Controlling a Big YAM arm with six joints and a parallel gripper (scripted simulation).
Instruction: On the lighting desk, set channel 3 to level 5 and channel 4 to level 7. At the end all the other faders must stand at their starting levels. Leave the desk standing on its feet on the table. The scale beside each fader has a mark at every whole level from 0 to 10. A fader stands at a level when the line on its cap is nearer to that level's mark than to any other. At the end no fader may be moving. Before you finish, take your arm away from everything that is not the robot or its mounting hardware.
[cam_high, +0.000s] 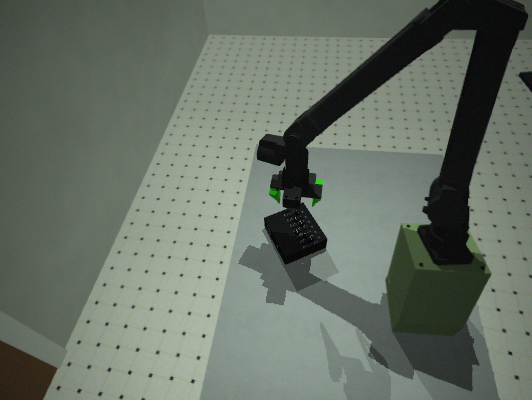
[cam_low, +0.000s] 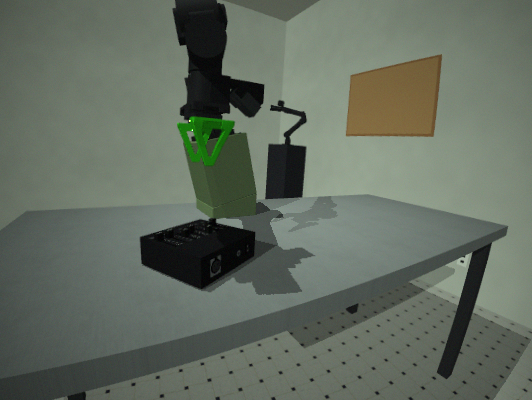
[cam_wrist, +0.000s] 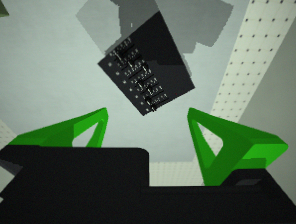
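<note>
Now: hand 13 cm above the channel 3 fader cap and 2 cm to the right of it. The rest, counted from my hand: channel 4 fader cap 13 cm below, 2 cm behind, 1 cm to the right.
</note>
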